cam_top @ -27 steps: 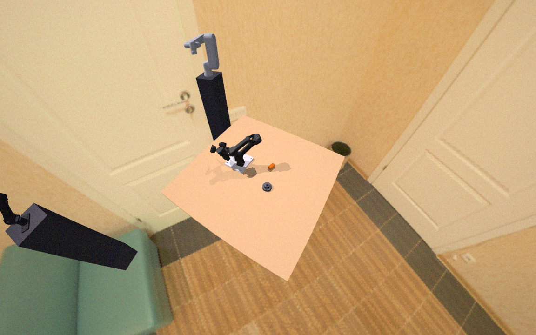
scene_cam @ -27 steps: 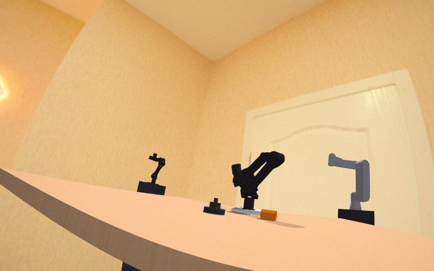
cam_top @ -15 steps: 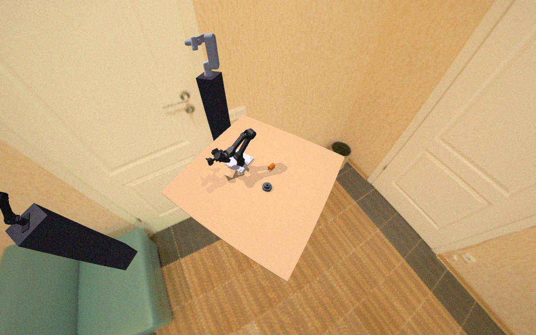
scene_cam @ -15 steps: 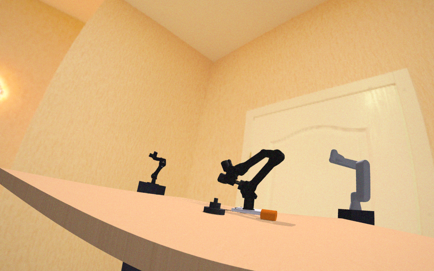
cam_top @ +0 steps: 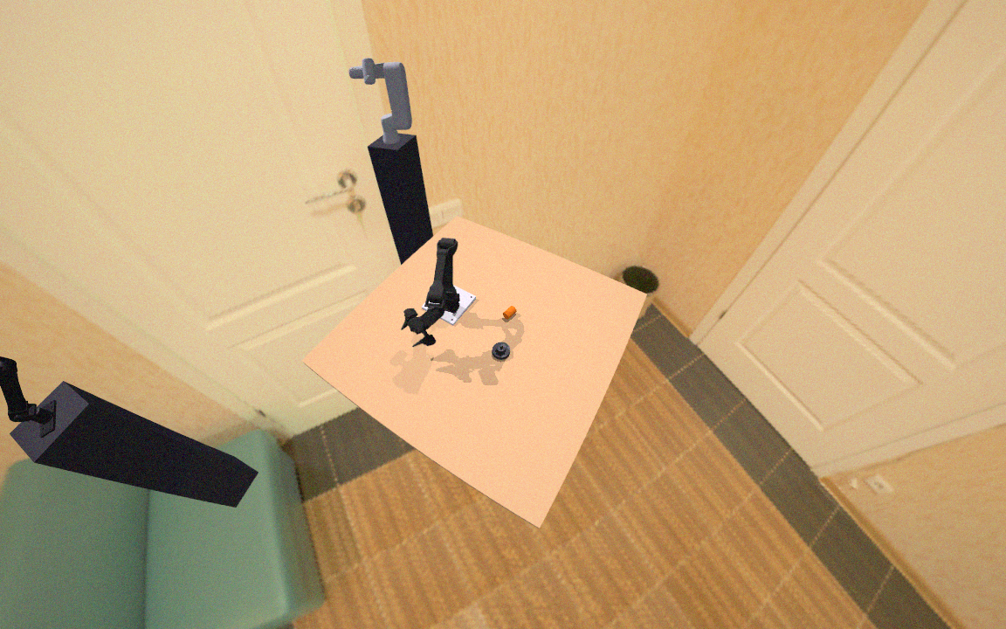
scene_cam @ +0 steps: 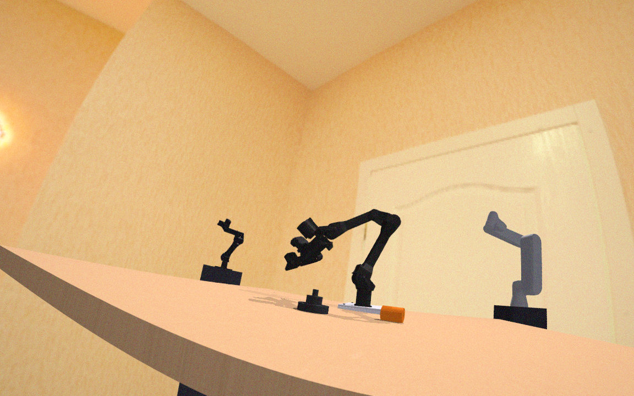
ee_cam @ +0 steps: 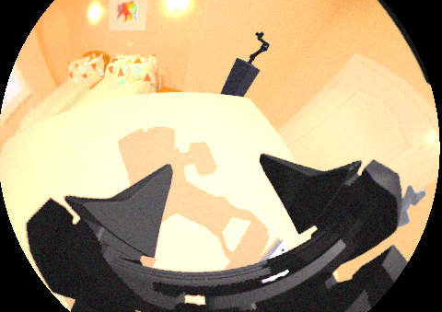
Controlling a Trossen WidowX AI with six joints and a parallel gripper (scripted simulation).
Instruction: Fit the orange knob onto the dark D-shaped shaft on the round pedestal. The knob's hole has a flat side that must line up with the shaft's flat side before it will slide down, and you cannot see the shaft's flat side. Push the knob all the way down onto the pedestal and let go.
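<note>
Right now the orange knob is 370 mm to the left of my gripper tip, 350 mm ahead of it and 110 mm below it. The rest, counted from my gripper tip: round pedestal 390 mm ahead, 150 mm to the left, 100 mm below.
</note>
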